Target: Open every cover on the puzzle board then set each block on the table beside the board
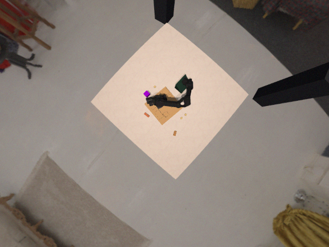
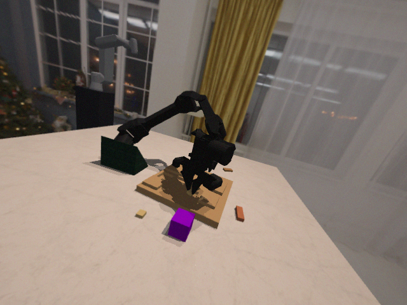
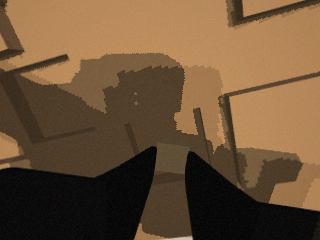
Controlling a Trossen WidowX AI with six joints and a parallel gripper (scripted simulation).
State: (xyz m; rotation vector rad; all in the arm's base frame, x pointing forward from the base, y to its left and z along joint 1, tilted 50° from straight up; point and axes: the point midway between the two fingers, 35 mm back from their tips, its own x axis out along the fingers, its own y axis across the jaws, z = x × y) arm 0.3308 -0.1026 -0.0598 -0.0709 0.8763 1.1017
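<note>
Right now the tan puzzle board is 10 mm behind my gripper tip, 60 mm to the left of it and 10 mm below it. The rest, counted from my gripper tip: purple cube 150 mm to the right; then orange block 180 mm ahead, 20 mm to the right, 20 mm below.
</note>
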